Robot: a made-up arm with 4 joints. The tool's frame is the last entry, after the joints.
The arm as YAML. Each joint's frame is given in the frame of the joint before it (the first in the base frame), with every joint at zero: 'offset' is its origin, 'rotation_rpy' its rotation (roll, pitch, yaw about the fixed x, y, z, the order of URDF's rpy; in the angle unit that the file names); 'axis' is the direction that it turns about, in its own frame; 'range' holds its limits. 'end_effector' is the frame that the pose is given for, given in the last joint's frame.
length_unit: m
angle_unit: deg
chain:
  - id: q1
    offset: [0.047, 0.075, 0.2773]
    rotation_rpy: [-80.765, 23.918, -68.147]
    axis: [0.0, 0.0, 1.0]
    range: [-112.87, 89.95]
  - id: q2
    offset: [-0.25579, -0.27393, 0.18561]
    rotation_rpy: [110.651, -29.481, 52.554]
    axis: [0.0, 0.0, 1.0]
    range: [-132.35, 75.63]
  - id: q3
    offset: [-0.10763, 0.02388, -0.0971]
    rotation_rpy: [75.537, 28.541, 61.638]
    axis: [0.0, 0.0, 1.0]
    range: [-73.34, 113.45]
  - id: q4
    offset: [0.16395, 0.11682, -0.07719]
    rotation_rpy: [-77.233, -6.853, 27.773]
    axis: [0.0, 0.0, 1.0]
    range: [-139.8, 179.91]
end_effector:
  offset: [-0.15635, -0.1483, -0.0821]
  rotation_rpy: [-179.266, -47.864, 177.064]
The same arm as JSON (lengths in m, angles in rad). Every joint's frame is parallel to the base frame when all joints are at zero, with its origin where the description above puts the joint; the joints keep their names.
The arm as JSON. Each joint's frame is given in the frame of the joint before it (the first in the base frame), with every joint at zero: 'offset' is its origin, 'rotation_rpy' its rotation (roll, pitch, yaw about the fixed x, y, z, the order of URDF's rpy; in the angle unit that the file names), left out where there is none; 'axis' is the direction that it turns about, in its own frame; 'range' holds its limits. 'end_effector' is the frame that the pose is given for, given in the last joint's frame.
{"length_unit": "m", "angle_unit": "rad", "chain": [{"id": "q1", "offset": [0.047, 0.075, 0.2773], "axis": [0.940331, 0.30701, 0.146705], "range": [-1.97, 1.5699]}, {"id": "q2", "offset": [0.0875, 0.1559, 0.3781], "axis": "-y", "range": [-2.3099, 1.32]}, {"id": "q3", "offset": [-0.0509, 0.0971, 0.0978], "axis": [0.3123, -0.2194, -0.924301], "range": [-1.28, 1.9801]}, {"id": "q4", "offset": [0.164, -0.0041, 0.1399], "axis": "-y", "range": [-2.44, 3.14]}], "end_effector": {"offset": [-0.1232, 0.0821, -0.1768], "rotation_rpy": [1.6967, 0.1018, -2.3004]}}
